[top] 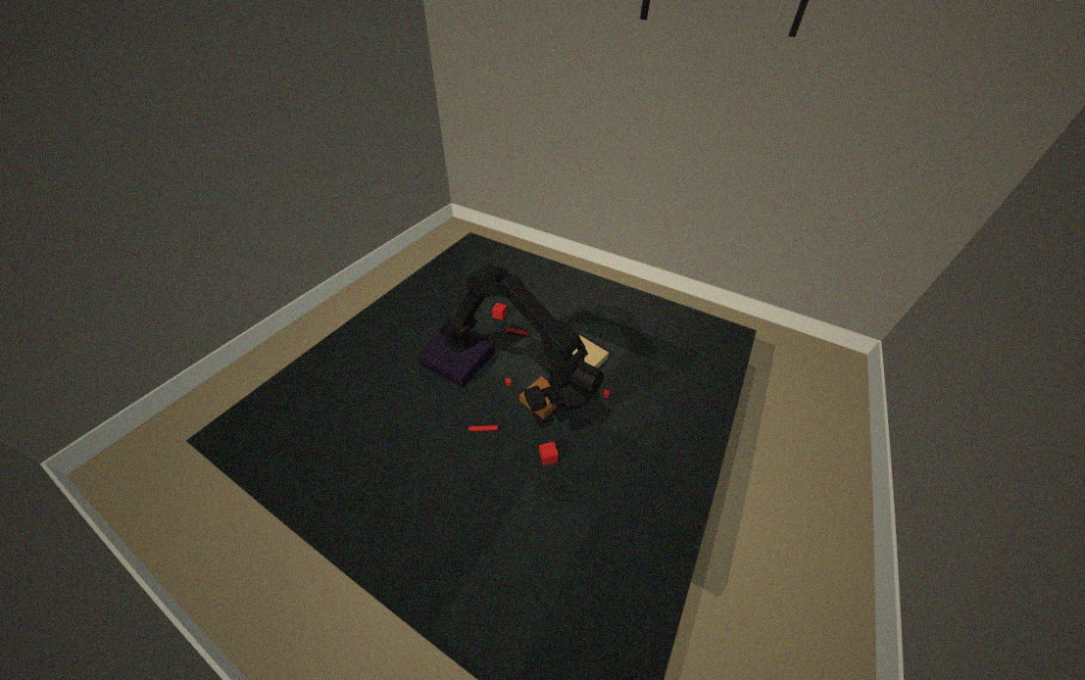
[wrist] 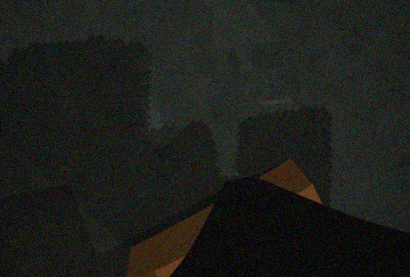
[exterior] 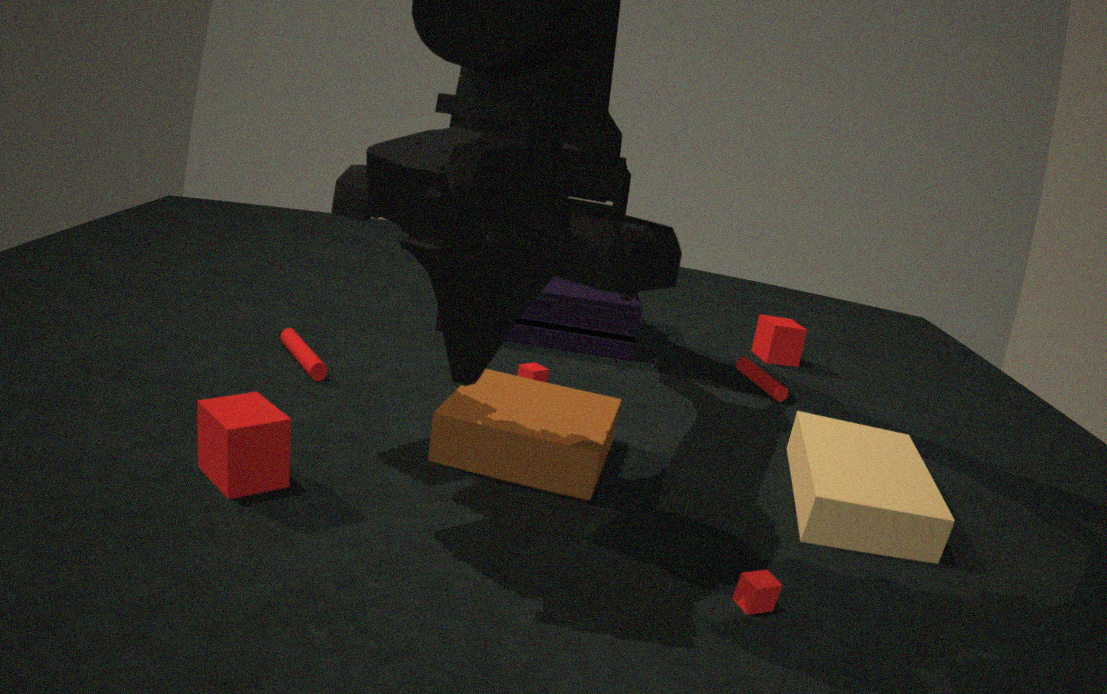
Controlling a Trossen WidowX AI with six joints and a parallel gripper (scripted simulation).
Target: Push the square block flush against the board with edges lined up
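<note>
My gripper tip is now 80 mm past the square block, 50 mm above it and 40 mm to the right of it. Also, from my gripper tip: cream board (260 mm to the left, 70 mm behind, 50 mm below).
</note>
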